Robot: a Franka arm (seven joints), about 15 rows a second.
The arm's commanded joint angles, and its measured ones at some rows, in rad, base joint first. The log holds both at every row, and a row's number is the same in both.
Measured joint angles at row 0:
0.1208 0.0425 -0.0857 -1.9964 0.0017 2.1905 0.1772
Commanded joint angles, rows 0 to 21:
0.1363 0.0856 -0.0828 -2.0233 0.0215 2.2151 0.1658
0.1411 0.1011 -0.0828 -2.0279 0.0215 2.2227 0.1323
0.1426 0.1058 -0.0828 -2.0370 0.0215 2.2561 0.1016
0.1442 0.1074 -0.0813 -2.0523 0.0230 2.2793 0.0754
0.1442 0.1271 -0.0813 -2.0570 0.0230 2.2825 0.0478
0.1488 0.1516 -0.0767 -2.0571 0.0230 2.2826 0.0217
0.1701 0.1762 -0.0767 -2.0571 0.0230 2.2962 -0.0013
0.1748 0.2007 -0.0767 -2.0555 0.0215 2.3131 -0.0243
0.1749 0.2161 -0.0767 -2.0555 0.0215 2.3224 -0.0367
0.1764 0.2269 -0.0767 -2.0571 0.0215 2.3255 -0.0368
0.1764 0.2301 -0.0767 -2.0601 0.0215 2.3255 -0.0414
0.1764 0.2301 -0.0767 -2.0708 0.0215 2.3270 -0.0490
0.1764 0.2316 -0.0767 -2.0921 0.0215 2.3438 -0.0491
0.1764 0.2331 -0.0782 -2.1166 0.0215 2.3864 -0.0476
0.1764 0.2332 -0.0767 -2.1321 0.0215 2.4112 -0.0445
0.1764 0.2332 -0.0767 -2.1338 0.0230 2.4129 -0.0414
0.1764 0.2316 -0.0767 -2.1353 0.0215 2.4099 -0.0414
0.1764 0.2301 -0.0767 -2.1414 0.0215 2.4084 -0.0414
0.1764 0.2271 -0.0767 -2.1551 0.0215 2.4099 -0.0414
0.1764 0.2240 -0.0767 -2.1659 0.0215 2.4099 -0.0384
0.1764 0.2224 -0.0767 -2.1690 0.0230 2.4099 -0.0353
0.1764 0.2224 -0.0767 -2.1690 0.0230 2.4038 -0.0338
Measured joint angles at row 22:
0.1834 0.2459 -0.0793 -2.1358 0.0017 2.3892 -0.0113
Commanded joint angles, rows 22 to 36:
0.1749 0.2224 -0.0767 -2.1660 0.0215 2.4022 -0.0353
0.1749 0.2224 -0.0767 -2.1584 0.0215 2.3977 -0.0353
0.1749 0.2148 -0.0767 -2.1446 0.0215 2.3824 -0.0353
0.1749 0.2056 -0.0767 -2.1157 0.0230 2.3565 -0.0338
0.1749 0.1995 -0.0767 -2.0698 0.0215 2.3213 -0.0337
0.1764 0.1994 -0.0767 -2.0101 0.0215 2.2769 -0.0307
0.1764 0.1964 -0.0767 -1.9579 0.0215 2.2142 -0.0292
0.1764 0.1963 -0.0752 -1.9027 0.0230 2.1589 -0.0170
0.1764 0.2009 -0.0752 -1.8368 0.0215 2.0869 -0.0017
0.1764 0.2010 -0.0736 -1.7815 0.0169 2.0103 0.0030
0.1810 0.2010 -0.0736 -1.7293 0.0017 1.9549 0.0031
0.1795 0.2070 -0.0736 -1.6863 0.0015 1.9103 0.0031
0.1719 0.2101 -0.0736 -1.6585 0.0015 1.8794 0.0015
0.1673 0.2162 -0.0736 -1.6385 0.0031 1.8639 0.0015
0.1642 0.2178 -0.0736 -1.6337 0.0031 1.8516 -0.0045
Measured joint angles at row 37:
0.1780 0.1838 -0.0789 -1.6797 0.0015 1.8832 -0.0084
